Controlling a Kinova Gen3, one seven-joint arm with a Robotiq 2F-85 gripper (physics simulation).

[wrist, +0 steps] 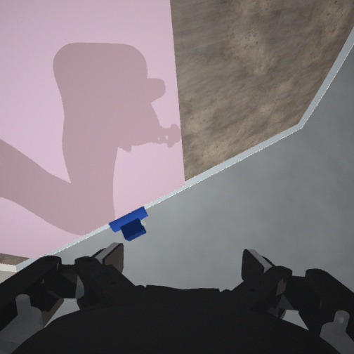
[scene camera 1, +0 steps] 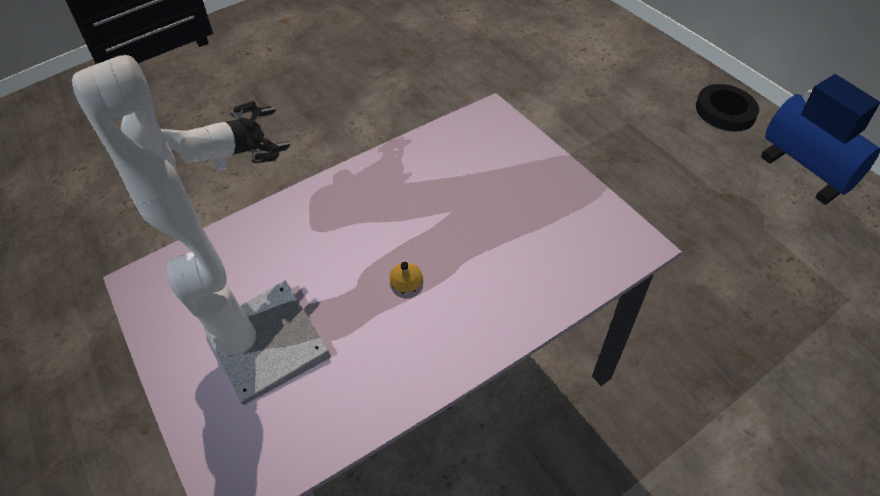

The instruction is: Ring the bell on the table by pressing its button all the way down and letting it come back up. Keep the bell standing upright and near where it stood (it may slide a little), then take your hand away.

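Note:
A yellow bell with a black-tipped button stands upright near the middle of the pink table in the scene view. The bell does not show in the wrist view. My gripper is open, with its two fingers wide apart and no object between them. It is held high in the air, up and to the left of the bell in the scene view, apart from it and pointing sideways.
The arm's grey base plate sits on the table left of the bell. Beyond the table are a black drawer cabinet, a black tyre and a blue machine on the floor.

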